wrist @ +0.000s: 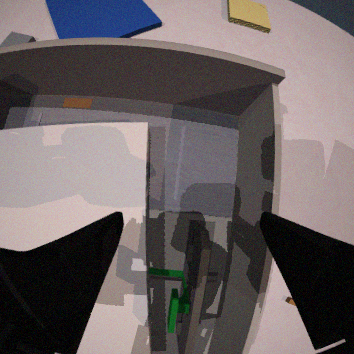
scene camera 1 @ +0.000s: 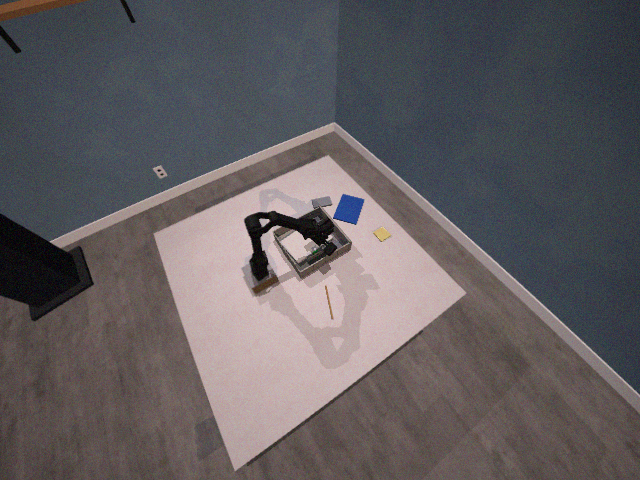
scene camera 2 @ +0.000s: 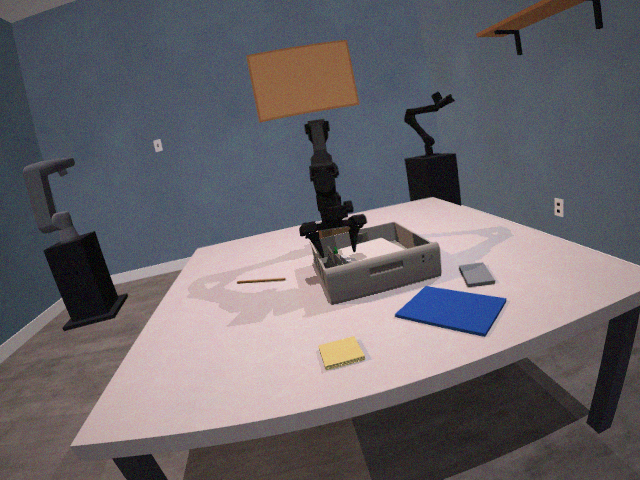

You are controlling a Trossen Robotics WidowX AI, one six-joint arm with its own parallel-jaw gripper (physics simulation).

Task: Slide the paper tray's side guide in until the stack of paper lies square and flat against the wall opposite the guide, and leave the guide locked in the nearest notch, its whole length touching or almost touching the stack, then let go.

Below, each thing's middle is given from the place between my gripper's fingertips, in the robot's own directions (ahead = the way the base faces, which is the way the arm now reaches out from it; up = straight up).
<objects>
Right now my hand is 70 mm past the side guide (wrist: 186, 309), 40 mm above it and 10 mm to the right of it. The rest, counted from my hand: blue book (scene camera 2: 471, 313) 320 mm ahead, 140 mm to the left, 80 mm below; then yellow notepad (scene camera 2: 335, 354) 330 mm ahead, 130 mm to the right, 80 mm below; then white paper stack (scene camera 2: 377, 247) 120 mm to the left, 50 mm below, 40 mm behind.
</objects>
